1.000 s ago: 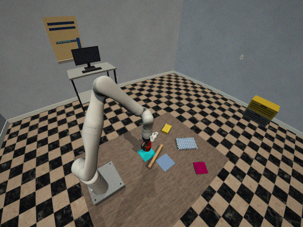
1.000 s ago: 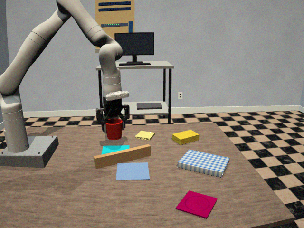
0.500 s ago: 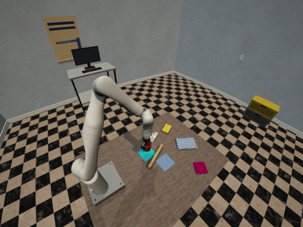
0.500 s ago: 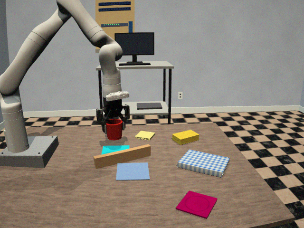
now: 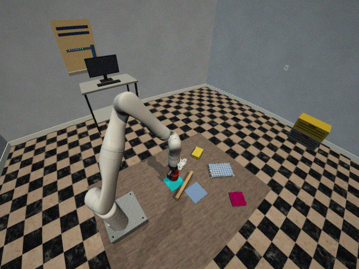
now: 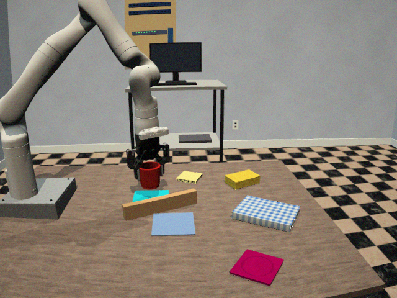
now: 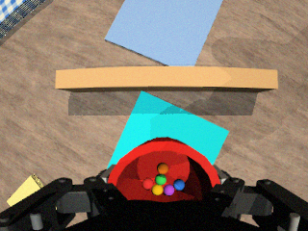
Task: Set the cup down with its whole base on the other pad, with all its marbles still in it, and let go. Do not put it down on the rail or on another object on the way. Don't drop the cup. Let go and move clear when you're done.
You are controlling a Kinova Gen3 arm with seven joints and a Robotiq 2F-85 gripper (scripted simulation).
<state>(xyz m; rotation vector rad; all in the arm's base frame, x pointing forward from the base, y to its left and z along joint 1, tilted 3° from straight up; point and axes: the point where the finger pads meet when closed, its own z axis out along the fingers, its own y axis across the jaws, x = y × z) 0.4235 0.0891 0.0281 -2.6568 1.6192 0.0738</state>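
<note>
The tan wooden rail lies 40 mm ahead of my hand, 80 mm to the right of it and 70 mm below it. Round my hand: red cup (20 mm below); yellow block (320 mm ahead, 110 mm to the left, 70 mm below).
</note>
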